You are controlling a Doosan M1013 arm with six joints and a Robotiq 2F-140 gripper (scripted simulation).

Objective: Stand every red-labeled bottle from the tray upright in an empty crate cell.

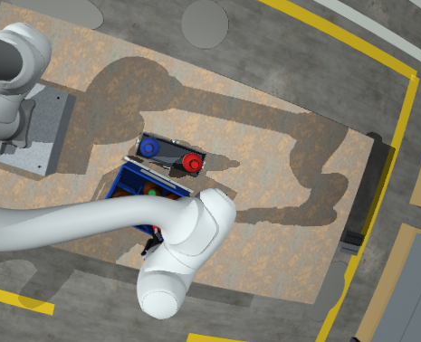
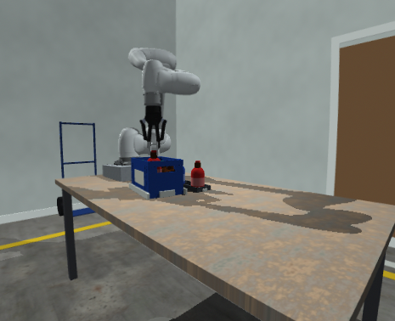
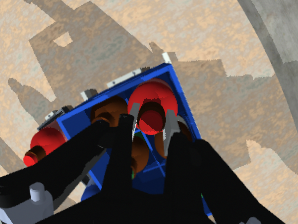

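Now: hand 90 mm above the red bottle. Round my hand: blue-capped bottle: 260 mm to the left, 150 mm below, 110 mm behind; red-labeled bottle: 240 mm to the left, 150 mm below, 60 mm ahead; blue crate: 150 mm below, 80 mm behind, 60 mm to the left.
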